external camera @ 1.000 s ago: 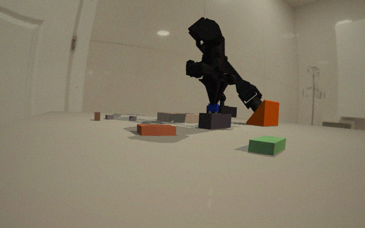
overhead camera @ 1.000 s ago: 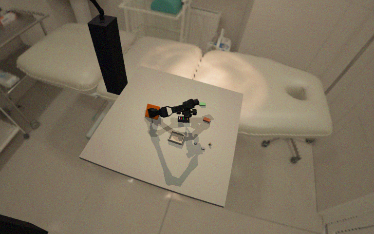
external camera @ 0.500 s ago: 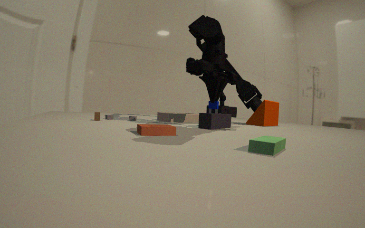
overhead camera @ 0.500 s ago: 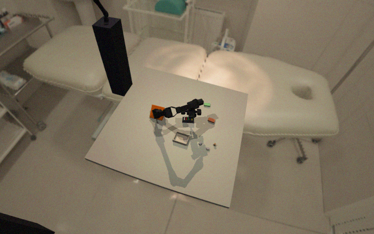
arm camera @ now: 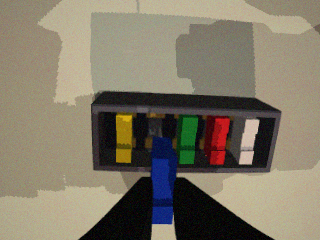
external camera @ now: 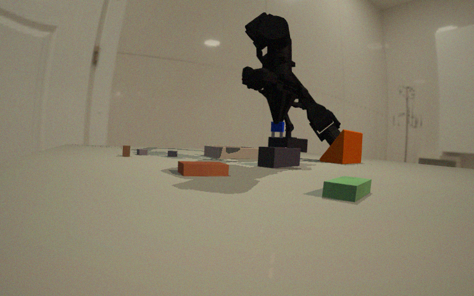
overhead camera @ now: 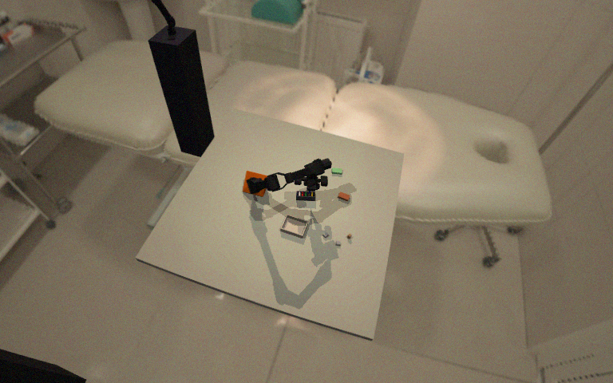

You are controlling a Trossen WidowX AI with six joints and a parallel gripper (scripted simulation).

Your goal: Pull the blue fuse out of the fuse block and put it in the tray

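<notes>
My gripper tip is 220 mm to the left of the tray, 90 mm above it and 20 mm past it. The rest, counted from my gripper tip: green fuse 70 mm below, 20 mm behind; yellow fuse 70 mm below, 20 mm ahead, 10 mm to the left; blue fuse 10 mm below.
</notes>
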